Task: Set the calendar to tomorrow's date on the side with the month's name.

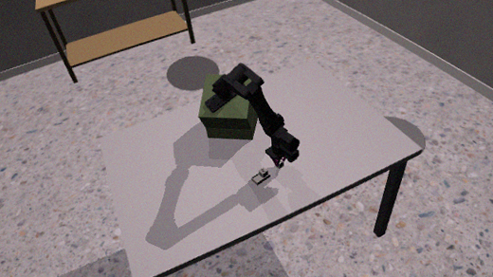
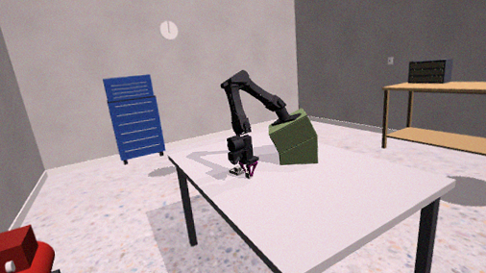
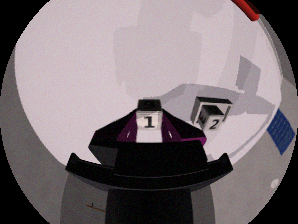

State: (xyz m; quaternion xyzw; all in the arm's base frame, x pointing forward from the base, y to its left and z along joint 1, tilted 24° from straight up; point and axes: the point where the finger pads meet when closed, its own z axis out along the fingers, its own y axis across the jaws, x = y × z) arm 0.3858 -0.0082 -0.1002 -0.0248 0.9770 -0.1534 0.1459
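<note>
Now: hand right at the white cube. From my hand the other things lie so: calendar tray: 110 mm to the right, 10 mm below.
</note>
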